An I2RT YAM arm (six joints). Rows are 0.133 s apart.
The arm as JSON. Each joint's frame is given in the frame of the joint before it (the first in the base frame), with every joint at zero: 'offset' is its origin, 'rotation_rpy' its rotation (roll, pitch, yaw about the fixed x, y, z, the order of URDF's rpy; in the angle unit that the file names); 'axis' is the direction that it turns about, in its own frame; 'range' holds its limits. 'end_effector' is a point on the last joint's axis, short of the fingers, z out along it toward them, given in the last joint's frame.
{
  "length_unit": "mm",
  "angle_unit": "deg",
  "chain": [
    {
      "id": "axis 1",
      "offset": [
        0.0,
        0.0,
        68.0
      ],
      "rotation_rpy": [
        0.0,
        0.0,
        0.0
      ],
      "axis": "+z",
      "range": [
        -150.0,
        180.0
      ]
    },
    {
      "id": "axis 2",
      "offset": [
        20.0,
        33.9,
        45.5
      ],
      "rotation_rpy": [
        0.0,
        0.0,
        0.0
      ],
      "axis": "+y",
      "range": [
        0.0,
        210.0
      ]
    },
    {
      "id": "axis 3",
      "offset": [
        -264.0,
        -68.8,
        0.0
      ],
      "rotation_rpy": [
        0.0,
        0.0,
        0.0
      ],
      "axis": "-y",
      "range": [
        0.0,
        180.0
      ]
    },
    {
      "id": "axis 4",
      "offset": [
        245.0,
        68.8,
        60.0
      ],
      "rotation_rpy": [
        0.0,
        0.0,
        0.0
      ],
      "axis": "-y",
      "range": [
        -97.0,
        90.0
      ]
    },
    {
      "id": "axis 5",
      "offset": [
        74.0,
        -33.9,
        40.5
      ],
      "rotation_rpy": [
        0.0,
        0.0,
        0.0
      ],
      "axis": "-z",
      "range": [
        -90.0,
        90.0
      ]
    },
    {
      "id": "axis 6",
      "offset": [
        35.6,
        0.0,
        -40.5
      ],
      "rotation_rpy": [
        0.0,
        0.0,
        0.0
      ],
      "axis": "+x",
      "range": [
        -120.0,
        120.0
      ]
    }
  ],
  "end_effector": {
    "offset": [
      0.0,
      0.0,
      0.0
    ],
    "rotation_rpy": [
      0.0,
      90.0,
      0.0
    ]
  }
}
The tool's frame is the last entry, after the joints.
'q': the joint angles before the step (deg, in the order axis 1, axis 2, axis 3, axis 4, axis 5, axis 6). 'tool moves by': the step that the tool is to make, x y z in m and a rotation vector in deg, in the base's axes. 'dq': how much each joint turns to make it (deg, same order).
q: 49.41 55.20 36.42 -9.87 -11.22 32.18
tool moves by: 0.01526 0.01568 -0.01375 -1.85 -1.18 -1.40
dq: 0.00 6.75 0.22 5.69 2.24 -1.17
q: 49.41 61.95 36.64 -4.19 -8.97 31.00
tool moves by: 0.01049 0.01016 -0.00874 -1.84 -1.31 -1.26
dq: 0.00 4.59 0.70 3.17 2.18 -1.29
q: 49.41 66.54 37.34 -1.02 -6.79 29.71
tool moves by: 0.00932 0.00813 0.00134 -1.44 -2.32 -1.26
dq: -0.07 3.06 2.06 1.26 2.38 -1.74
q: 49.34 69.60 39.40 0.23 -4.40 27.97
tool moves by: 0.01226 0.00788 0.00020 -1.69 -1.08 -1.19
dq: -0.68 3.61 2.66 0.29 1.41 -1.40
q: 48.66 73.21 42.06 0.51 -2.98 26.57
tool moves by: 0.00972 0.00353 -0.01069 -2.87 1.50 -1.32
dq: -0.89 3.50 1.16 -0.82 0.79 -0.44
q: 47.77 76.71 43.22 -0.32 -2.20 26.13
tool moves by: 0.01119 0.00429 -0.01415 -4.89 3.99 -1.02
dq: -1.01 4.70 2.60 -4.22 0.24 -0.30
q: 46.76 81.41 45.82 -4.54 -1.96 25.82
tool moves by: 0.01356 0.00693 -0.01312 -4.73 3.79 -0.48
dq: -0.94 5.53 3.74 -4.28 0.03 -0.70
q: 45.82 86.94 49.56 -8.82 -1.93 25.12
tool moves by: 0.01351 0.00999 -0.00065 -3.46 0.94 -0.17
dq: -0.35 4.28 5.05 -3.93 1.17 -1.31
